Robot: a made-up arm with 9 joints. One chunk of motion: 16 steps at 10 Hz.
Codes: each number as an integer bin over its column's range. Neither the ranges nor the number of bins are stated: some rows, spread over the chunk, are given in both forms.
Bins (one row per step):
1: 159 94 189 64 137 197 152 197 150
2: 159 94 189 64 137 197 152 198 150
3: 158 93 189 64 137 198 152 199 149
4: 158 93 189 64 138 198 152 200 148
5: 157 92 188 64 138 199 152 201 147
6: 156 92 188 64 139 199 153 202 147
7: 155 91 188 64 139 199 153 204 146
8: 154 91 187 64 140 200 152 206 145
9: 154 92 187 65 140 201 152 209 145
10: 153 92 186 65 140 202 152 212 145
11: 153 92 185 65 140 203 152 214 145
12: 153 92 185 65 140 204 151 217 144
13: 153 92 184 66 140 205 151 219 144
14: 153 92 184 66 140 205 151 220 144
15: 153 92 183 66 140 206 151 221 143
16: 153 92 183 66 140 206 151 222 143
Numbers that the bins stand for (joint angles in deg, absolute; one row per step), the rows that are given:
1: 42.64 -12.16 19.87 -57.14 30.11 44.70 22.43 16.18 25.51
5: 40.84 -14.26 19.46 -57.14 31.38 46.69 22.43 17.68 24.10
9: 38.14 -14.26 19.06 -55.94 33.91 48.69 22.43 20.66 23.15
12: 37.24 -14.26 18.26 -55.94 33.91 51.68 21.48 23.65 22.68
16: 37.24 -14.26 17.45 -54.74 33.91 53.68 21.48 25.51 22.21
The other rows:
2: 42.64 -12.16 19.87 -57.14 30.11 44.70 22.43 16.56 25.51
3: 41.74 -13.21 19.87 -57.14 30.11 45.69 22.43 16.93 25.04
4: 41.74 -13.21 19.87 -57.14 31.38 45.69 22.43 17.30 24.57
6: 39.94 -14.26 19.46 -57.14 32.64 46.69 23.38 18.05 24.10
7: 39.04 -15.30 19.46 -57.14 32.64 46.69 23.38 18.80 23.62
8: 38.14 -15.30 19.06 -57.14 33.91 47.69 22.43 19.54 23.15
10: 37.24 -14.26 18.66 -55.94 33.91 49.68 22.43 21.78 23.15
11: 37.24 -14.26 18.26 -55.94 33.91 50.68 22.43 22.53 23.15
13: 37.24 -14.26 17.85 -54.74 33.91 52.68 21.48 24.39 22.68
14: 37.24 -14.26 17.85 -54.74 33.91 52.68 21.48 24.76 22.68
15: 37.24 -14.26 17.45 -54.74 33.91 53.68 21.48 25.14 22.21

